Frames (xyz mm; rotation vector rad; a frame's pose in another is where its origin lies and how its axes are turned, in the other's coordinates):
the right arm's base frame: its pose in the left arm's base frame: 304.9 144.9 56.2 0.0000 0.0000 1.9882
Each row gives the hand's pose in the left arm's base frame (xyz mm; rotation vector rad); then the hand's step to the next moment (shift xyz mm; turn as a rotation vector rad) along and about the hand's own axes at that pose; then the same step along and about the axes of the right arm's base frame.
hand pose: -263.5 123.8 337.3 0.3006 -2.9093 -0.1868
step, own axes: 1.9 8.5 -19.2 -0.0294 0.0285 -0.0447
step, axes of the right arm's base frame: 5.0 -3.1 20.2 0.0136 -0.0417 0.0418
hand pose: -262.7 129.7 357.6 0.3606 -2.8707 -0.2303
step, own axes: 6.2 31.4 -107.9 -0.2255 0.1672 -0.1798
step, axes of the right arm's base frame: 7.7 -19.3 110.6 0.0901 -0.2812 0.1548
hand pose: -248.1 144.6 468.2 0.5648 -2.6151 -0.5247
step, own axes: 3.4 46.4 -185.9 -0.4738 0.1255 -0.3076
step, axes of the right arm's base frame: -39.4 -58.2 178.3 0.0174 -0.5537 0.1673
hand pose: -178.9 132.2 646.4 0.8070 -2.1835 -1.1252
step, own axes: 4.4 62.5 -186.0 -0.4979 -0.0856 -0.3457
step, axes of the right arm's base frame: -108.4 -72.9 146.5 -0.1147 -0.6013 0.0034
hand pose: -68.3 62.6 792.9 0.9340 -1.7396 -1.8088
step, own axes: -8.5 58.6 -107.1 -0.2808 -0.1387 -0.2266
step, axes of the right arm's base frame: -96.8 -41.5 62.4 -0.0905 -0.3657 -0.0864
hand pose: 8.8 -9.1 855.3 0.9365 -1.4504 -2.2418
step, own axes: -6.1 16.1 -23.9 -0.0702 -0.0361 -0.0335
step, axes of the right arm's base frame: -26.1 -9.3 10.0 -0.0012 -0.0841 -0.0166
